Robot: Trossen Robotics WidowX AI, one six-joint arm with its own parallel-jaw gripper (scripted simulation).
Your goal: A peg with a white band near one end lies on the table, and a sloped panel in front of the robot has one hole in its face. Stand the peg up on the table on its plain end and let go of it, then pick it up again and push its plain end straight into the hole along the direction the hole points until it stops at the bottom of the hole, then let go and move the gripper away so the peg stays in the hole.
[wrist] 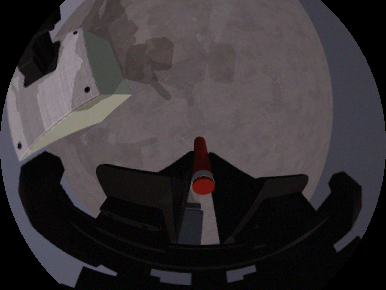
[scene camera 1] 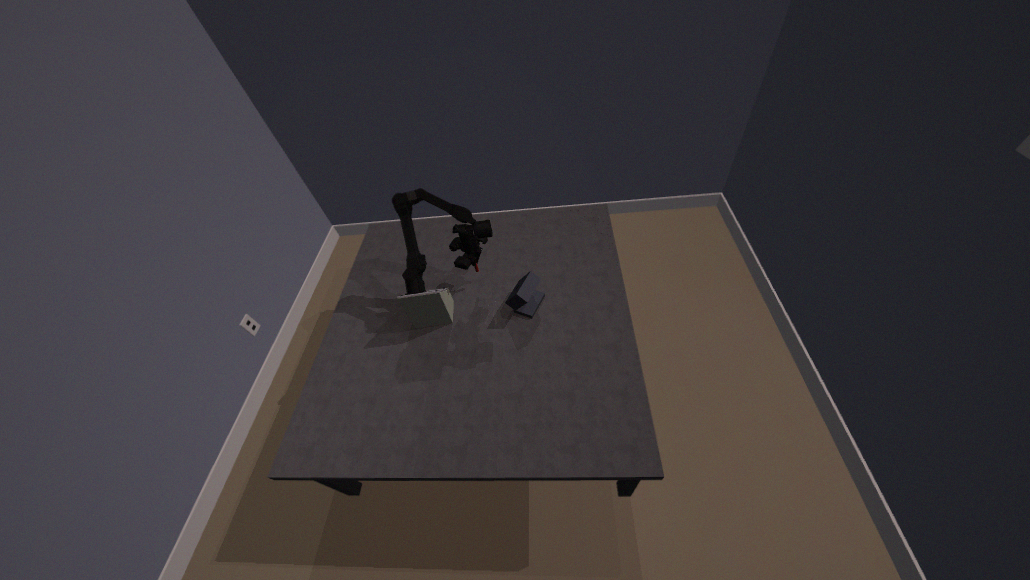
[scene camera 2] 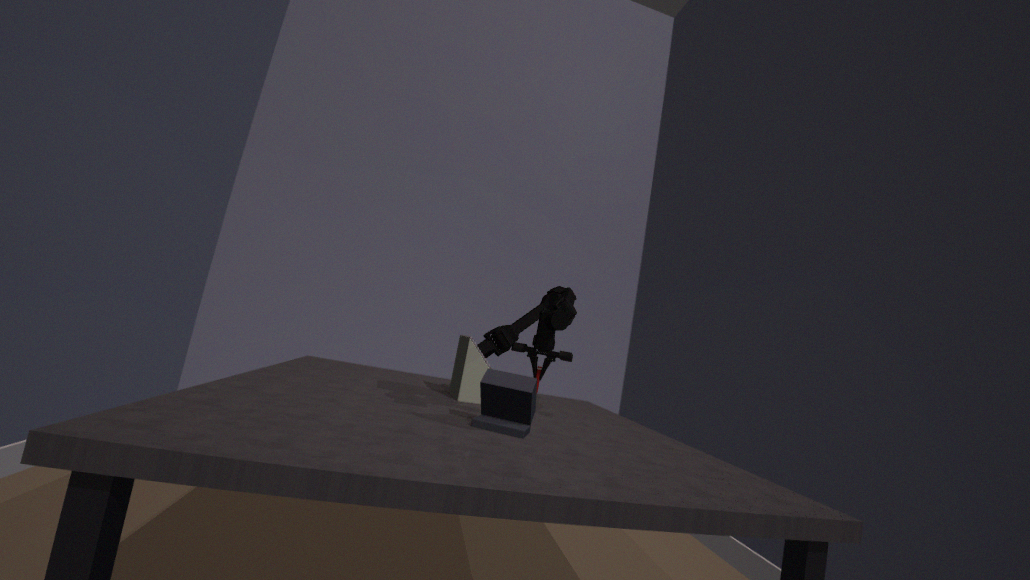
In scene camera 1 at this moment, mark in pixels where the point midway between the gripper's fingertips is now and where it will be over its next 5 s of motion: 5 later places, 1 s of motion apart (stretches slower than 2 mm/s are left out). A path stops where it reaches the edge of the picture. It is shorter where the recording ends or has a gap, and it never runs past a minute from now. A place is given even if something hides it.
The gripper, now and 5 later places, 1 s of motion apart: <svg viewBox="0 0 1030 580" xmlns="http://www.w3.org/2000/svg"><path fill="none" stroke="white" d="M475 264L481 270L487 272L493 270L501 273L505 276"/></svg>
